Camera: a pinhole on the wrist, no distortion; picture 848 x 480 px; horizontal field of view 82.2 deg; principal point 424.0 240.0 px. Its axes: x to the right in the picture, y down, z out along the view. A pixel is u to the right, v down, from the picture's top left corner.
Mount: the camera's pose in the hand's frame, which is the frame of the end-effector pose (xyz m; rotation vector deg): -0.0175 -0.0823 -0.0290 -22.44 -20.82 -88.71
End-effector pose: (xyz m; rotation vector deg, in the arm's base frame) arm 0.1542 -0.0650 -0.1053 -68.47 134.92 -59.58
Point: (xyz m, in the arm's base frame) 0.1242 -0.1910 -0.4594
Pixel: 281 363
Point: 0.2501 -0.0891 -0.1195
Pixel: 531 126
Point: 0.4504 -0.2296 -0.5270
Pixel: 531 184
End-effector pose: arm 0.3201 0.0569 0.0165 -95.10 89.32 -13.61
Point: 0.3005 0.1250 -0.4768
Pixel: 223 363
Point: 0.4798 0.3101 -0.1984
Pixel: 493 117
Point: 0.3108 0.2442 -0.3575
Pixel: 260 222
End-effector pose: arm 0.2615 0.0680 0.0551 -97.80 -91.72 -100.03
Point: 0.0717 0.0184 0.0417
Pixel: behind the camera
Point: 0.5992 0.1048 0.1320
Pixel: 139 225
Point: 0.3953 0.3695 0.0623
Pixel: 555 426
